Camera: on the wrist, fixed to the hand. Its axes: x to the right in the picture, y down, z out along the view.
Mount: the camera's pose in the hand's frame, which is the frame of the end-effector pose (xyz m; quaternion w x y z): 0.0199 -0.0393 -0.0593 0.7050 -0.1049 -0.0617 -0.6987
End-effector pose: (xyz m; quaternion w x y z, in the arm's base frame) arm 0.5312 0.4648 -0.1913 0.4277 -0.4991 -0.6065 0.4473
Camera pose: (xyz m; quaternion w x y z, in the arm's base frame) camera 0.5770 0.4873 -0.1379 0.5243 0.0546 -0.8496 -0.0163
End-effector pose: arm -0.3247 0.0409 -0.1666 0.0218 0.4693 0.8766 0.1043
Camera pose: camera -0.3760 0.0266 -0.1154 0.1916 -0.2775 0.9336 0.1213
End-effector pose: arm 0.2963 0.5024 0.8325 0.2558 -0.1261 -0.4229 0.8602
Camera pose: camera 0.3184 0.5727 0.8274 0.7420 0.2328 -0.4922 0.3911
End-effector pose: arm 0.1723 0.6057 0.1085 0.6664 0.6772 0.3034 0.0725
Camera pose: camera 0.1462 0.6639 0.0712 0.6102 0.2000 0.6383 -0.4245
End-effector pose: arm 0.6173 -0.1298 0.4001 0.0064 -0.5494 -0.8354 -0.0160
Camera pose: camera 0.5729 -0.1291 0.4592 0.1158 -0.1947 0.9715 0.0695
